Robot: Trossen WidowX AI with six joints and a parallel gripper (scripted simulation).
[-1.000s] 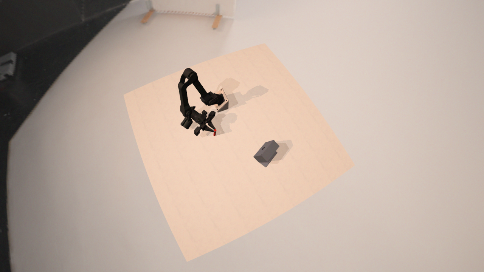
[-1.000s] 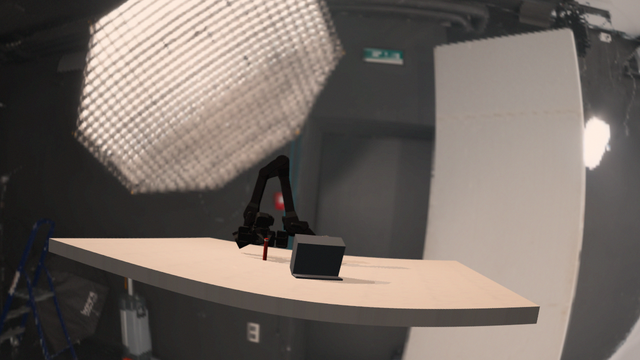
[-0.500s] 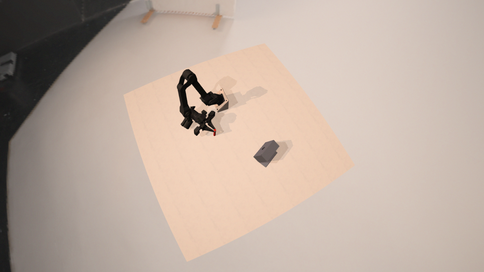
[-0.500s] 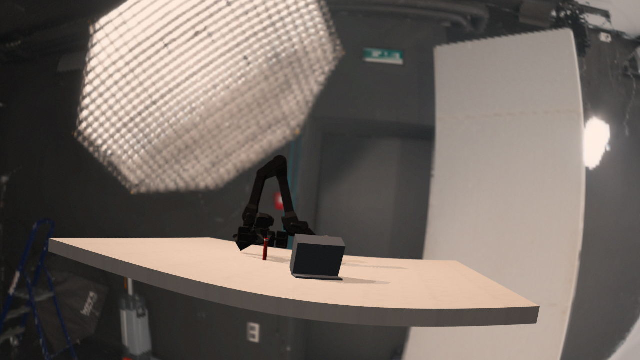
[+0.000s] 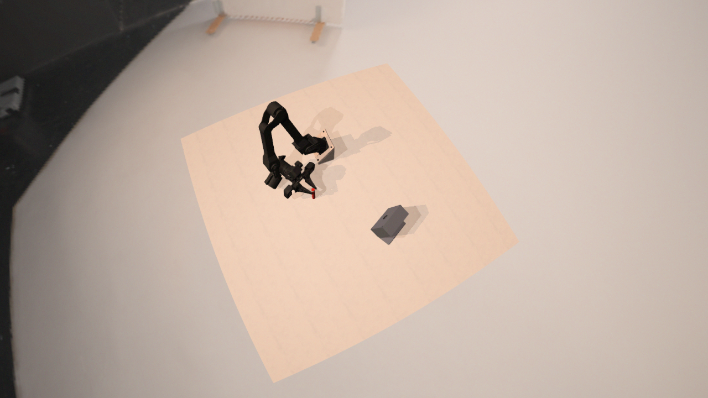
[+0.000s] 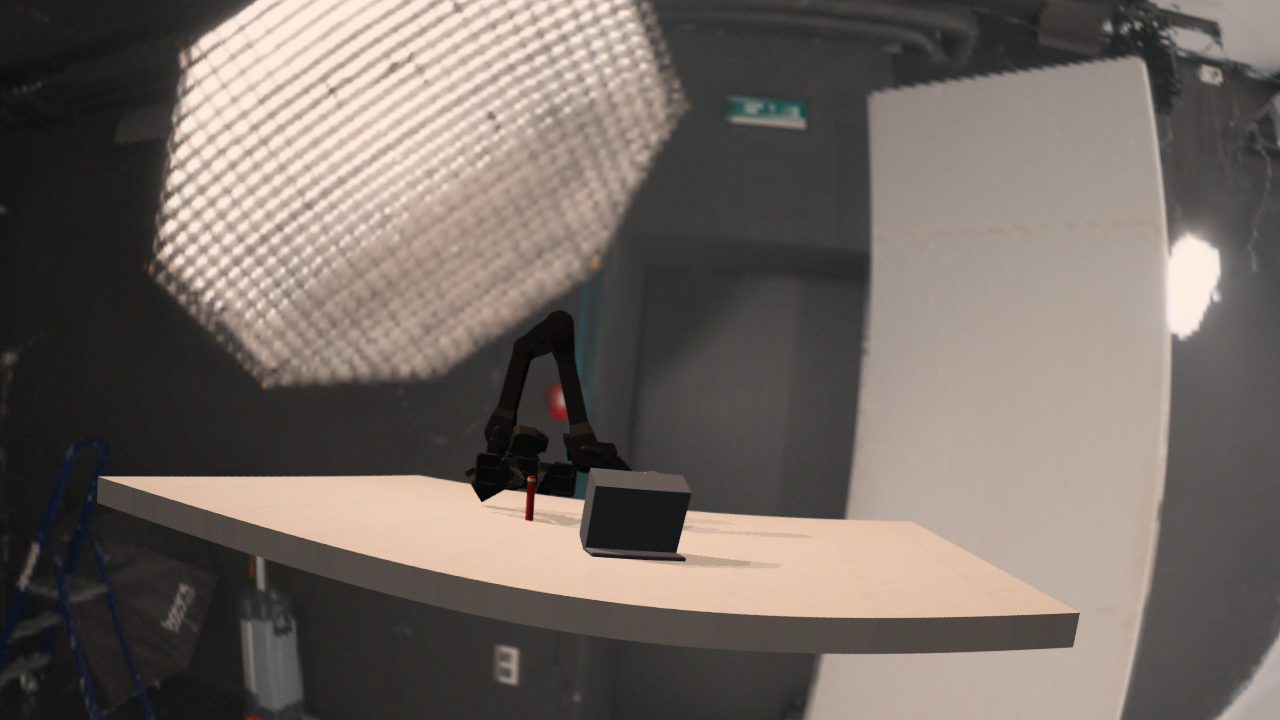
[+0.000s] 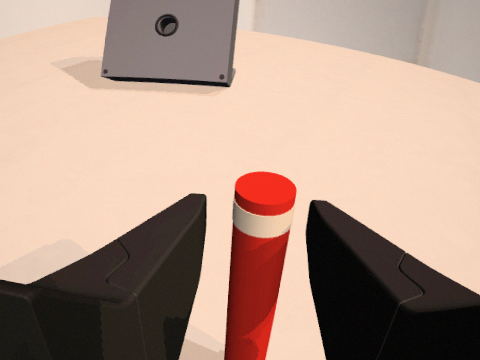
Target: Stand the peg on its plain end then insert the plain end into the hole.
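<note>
Right now my gripper tip is 10 mm above the red peg. Also, from my gripper tip: dark grey sloped panel 260 mm to the left, 230 mm ahead, 10 mm below.
</note>
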